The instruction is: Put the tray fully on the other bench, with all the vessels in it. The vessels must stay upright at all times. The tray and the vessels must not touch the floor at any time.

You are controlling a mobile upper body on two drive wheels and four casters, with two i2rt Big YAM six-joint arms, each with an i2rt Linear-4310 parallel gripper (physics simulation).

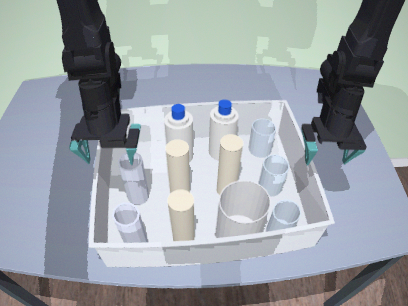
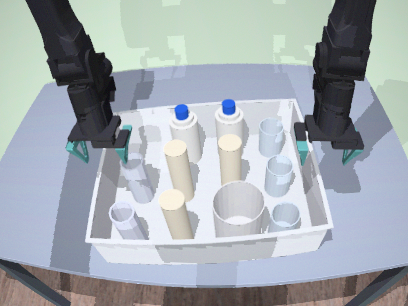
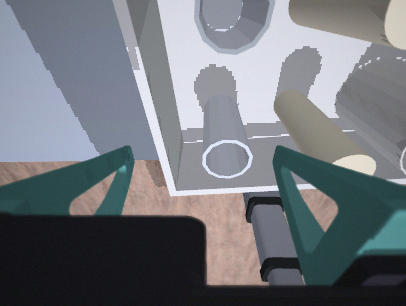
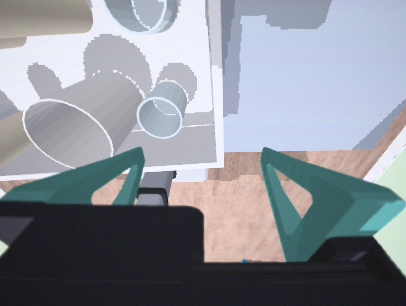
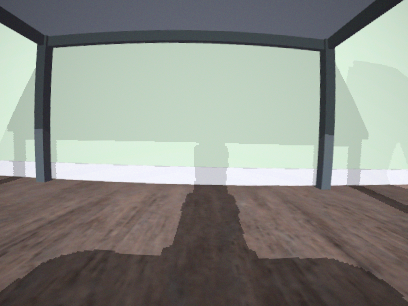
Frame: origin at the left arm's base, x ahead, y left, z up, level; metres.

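Seen in the pictures: left gripper, fingertip midpoint: (image 1: 110, 162) (image 2: 106, 161) (image 3: 203, 153); right gripper, fingertip midpoint: (image 1: 325, 163) (image 2: 323, 163) (image 4: 202, 153).
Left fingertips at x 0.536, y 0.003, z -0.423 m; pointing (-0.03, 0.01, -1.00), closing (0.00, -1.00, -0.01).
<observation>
A point is followed by its place in that frame.
The white tray (image 1: 200, 253) @(y -0.182, x 0.411, z -0.581 m) (image 2: 200, 252) @(y -0.196, x 0.412, z -0.579 m) (image 3: 153, 125) @(y 0.062, x 0.503, z -0.518 m) (image 4: 219, 110) @(y -0.472, x 0.529, z -0.518 m) rests on a bench (image 1: 30, 165) @(y 0.384, x 0.711, z -0.648 m) (image 2: 35, 165) @(y 0.434, x 0.707, z -0.648 m). Upright in it are two blue-capped bottles (image 1: 178, 132) @(y -0.129, x 0.717, z -0.516 m) (image 1: 223, 132) @(y -0.244, x 0.736, z -0.534 m), several beige cylinders (image 1: 178, 167) @(y -0.134, x 0.591, z -0.503 m) (image 1: 229, 167) @(y -0.250, x 0.608, z -0.523 m) (image 1: 181, 220) @(y -0.144, x 0.451, z -0.502 m), a wide beaker (image 1: 241, 215) @(y -0.287, x 0.546, z -0.638 m), two clear tubes (image 1: 135, 182) @(y -0.029, x 0.583, z -0.549 m) (image 1: 130, 225) @(y -0.038, x 0.436, z -0.506 m) and several bluish glasses (image 1: 262, 138) @(y -0.355, x 0.749, z -0.567 m) (image 1: 273, 175) @(y -0.364, x 0.610, z -0.557 m) (image 1: 284, 218) @(y -0.399, x 0.526, z -0.633 m). My left gripper (image 1: 110, 161) @(y 0.003, x 0.536, z -0.423 m) (image 2: 106, 161) @(y 0.003, x 0.536, z -0.423 m) (image 3: 203, 153) @(y 0.003, x 0.536, z -0.423 m) is open, above the tray's left wall. My right gripper (image 1: 327, 162) @(y -0.451, x 0.533, z -0.424 m) (image 2: 324, 162) @(y -0.451, x 0.533, z -0.424 m) (image 4: 202, 153) @(y -0.451, x 0.533, z -0.424 m) is open, above the right wall. Fingertip height relative to the rims is unclear. The other bench does not show.
A pale green wall (image 1: 200, 30) @(y -0.189, x 1.300, z -0.498 m) (image 5: 185, 95) @(y -0.103, x 1.297, z -0.963 m) stands behind the bench. Dark bench legs (image 5: 44, 115) @(y 0.591, x 1.177, z -1.076 m) (image 5: 327, 115) @(y -0.791, x 1.211, z -1.050 m) stand on the brown wooden floor (image 5: 110, 215) @(y 0.054, x 0.841, z -1.410 m). The inner left finger is close to the rear clear tube.
</observation>
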